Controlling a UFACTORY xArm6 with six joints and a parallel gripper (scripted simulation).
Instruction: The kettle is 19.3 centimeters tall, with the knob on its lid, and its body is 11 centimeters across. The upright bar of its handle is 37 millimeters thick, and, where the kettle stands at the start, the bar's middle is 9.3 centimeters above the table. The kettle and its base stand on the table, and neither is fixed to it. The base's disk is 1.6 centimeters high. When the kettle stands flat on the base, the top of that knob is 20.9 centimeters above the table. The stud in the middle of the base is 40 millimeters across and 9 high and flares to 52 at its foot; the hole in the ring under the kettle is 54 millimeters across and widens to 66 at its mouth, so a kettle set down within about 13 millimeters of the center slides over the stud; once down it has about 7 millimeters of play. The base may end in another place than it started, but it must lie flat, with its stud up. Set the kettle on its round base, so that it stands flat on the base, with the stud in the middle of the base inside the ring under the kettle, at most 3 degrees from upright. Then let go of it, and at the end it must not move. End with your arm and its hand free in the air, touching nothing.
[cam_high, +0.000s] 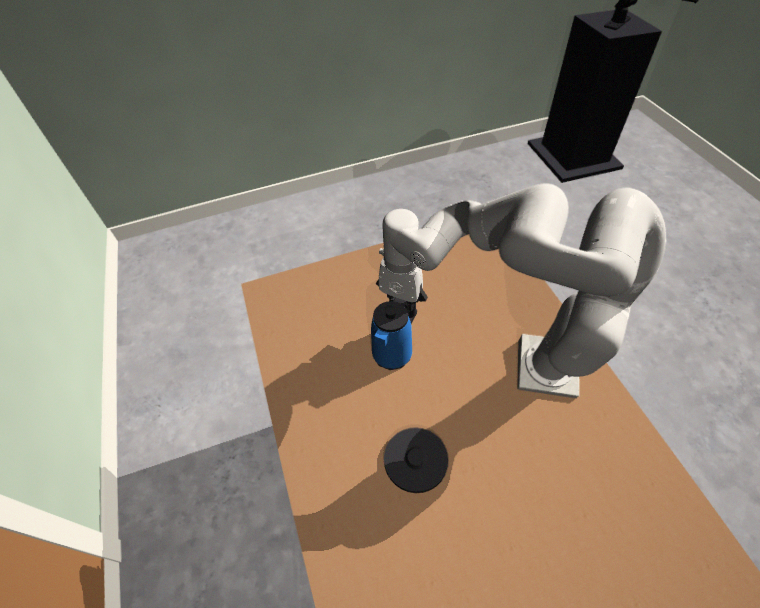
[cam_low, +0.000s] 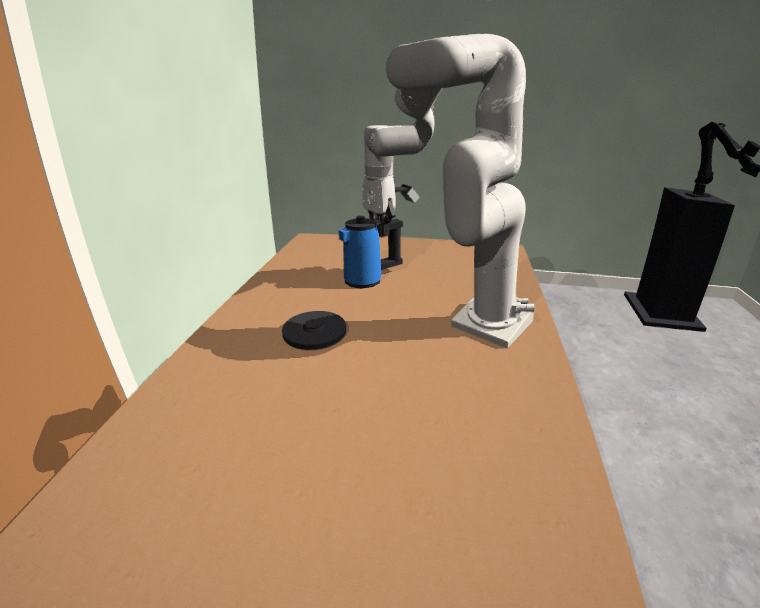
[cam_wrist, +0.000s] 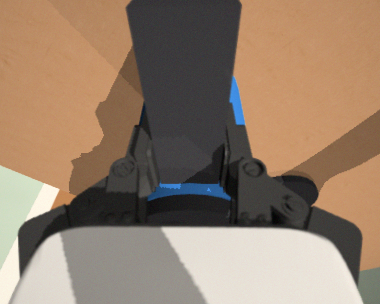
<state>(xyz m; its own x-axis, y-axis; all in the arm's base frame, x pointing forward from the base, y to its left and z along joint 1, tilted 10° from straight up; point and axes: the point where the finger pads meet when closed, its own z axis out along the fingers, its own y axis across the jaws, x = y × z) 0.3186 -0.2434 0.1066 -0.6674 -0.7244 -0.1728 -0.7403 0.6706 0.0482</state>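
Right now my hand is 5 cm above the blue kettle, 2 cm to the right of it and 2 cm short of it. The rest, counted from my hand: round black base: 34 cm to the left, 14 cm below, 8 cm ahead.
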